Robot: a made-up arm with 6 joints.
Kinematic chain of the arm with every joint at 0, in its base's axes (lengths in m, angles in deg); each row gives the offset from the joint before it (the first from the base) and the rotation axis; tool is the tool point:
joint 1: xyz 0 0 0.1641 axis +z
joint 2: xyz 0 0.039 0 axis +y
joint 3: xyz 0 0 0.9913 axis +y
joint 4: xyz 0 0 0.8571 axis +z
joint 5: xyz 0 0 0 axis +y
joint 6: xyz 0 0 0.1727 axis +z
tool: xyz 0 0 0
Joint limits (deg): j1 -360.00..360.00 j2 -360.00..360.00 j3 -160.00..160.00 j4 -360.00..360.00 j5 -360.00..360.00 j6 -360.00..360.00
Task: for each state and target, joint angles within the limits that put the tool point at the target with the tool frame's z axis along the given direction. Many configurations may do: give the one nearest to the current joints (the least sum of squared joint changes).
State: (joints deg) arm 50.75 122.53 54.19 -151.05 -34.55 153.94
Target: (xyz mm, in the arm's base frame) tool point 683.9 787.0 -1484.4 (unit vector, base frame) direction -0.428 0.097 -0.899
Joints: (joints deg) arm 43.40 139.99 8.93 -151.57 -49.94 153.94
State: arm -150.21 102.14 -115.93 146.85 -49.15 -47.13
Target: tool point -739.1 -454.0 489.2 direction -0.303 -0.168 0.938
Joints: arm -151.02 134.02 -127.73 180.03 -13.99 -47.13
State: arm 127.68 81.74 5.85 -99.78 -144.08 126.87
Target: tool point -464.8 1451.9 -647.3 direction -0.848 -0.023 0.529
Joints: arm 100.83 103.10 39.19 -62.72 -109.57 126.87
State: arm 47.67 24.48 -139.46 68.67 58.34 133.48
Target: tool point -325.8 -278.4 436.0 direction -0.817 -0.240 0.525
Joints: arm 59.52 -1.00 -159.89 37.50 107.01 133.48
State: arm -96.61 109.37 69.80 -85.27 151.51 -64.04
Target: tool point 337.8 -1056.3 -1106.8 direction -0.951 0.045 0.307
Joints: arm -66.64 122.92 33.43 -73.09 116.67 -64.04
